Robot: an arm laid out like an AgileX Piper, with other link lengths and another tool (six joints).
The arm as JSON. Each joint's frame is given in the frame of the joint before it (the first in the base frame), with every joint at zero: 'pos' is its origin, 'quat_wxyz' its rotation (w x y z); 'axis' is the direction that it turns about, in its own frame. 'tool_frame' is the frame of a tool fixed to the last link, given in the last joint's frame.
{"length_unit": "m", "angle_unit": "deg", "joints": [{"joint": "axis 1", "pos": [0.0, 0.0, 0.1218], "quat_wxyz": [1.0, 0.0, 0.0, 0.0], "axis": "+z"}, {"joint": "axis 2", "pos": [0.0, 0.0, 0.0], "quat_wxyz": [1.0, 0.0, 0.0, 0.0], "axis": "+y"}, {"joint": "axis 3", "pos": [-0.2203, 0.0, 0.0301], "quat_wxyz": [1.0, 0.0, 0.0, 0.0], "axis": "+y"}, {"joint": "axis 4", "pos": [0.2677, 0.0, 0.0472], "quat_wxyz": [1.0, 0.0, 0.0, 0.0], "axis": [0.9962, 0.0, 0.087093]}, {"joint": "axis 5", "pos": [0.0, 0.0, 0.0], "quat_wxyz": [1.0, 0.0, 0.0, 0.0], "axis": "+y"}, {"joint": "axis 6", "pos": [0.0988, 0.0, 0.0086], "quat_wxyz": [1.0, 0.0, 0.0, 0.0], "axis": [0.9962, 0.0, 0.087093]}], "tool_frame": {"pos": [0.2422, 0.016, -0.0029], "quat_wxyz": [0.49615, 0.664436, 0.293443, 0.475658]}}
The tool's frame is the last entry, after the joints.
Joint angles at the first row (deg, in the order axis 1, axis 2, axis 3, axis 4, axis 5, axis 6):
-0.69, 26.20, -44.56, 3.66, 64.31, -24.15
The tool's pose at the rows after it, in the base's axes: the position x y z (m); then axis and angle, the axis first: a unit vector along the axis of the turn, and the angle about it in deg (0 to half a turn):
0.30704 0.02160 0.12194 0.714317 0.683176 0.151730 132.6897
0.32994 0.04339 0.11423 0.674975 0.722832 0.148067 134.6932
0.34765 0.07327 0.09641 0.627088 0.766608 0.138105 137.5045
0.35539 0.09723 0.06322 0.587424 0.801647 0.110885 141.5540
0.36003 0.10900 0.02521 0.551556 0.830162 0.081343 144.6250
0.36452 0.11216 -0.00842 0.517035 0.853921 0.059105 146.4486
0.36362 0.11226 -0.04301 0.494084 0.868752 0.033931 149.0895
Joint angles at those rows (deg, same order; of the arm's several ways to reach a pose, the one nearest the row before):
-0.56, 36.47, -49.83, 3.89, 64.11, -27.75
2.58, 46.66, -54.86, 4.94, 61.88, -30.80
7.27, 57.30, -60.05, 5.24, 60.51, -33.03
10.85, 67.97, -64.37, 5.38, 60.12, -34.52
12.72, 77.27, -67.15, 5.37, 59.02, -37.04
13.37, 84.76, -69.08, 5.37, 57.46, -40.63
13.61, 92.06, -71.12, 5.38, 56.63, -42.84

